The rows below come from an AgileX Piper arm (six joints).
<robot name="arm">
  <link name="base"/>
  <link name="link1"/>
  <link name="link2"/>
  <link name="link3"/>
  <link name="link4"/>
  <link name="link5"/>
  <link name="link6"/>
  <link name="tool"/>
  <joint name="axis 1" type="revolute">
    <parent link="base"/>
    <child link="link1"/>
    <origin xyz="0 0 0.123" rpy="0 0 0"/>
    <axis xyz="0 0 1"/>
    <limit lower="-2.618" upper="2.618"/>
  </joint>
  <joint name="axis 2" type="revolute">
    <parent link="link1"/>
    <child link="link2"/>
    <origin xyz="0 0 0" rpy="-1.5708 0 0"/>
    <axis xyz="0 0 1"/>
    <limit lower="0" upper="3.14"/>
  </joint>
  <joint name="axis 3" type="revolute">
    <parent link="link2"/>
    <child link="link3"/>
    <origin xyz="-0.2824 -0.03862 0" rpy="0 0 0"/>
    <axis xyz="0 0 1"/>
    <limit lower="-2.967" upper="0"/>
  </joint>
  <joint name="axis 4" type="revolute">
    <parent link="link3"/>
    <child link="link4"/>
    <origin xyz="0.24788 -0.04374 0" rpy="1.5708 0 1.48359"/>
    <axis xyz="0 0 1"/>
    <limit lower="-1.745" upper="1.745"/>
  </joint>
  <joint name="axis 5" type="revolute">
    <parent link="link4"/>
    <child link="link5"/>
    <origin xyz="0 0 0" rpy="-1.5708 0 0"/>
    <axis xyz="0 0 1"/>
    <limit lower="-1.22" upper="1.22"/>
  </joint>
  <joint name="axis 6" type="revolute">
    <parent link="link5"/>
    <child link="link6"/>
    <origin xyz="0 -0.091 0" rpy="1.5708 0 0"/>
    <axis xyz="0 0 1"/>
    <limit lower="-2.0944" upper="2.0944"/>
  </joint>
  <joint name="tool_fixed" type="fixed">
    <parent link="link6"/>
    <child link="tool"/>
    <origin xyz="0 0 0" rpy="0 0 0"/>
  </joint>
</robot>
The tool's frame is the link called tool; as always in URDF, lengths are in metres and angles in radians.
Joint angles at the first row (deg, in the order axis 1, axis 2, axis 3, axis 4, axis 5, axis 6):
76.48, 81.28, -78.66, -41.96, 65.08, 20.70
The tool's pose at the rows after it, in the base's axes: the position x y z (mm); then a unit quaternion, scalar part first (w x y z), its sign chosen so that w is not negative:
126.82 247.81 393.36 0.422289 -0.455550 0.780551 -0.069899
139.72 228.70 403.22 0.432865 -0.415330 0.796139 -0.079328
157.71 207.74 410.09 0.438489 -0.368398 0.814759 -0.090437
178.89 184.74 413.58 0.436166 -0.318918 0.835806 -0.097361
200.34 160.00 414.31 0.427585 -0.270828 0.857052 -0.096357
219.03 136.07 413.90 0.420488 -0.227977 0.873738 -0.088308
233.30 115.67 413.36 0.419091 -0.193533 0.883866 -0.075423
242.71 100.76 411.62 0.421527 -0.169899 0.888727 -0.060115
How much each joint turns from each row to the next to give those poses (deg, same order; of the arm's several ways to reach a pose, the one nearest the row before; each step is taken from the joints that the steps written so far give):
-1.80, -2.48, -0.08, -1.00, 1.30, 0.98
-3.57, -2.01, -0.01, -0.91, 0.82, 0.90
-5.42, -1.50, -0.01, -0.08, -0.05, 0.45
-7.22, -1.00, 0.00, 1.73, -1.13, -0.50
-8.41, -0.60, 0.01, 3.72, -2.05, -1.70
-8.28, -0.28, -0.01, 4.67, -2.65, -2.41
-7.08, -0.11, 0.08, 4.69, -2.93, -2.54
-5.26, -0.14, 0.53, 4.25, -2.94, -2.28

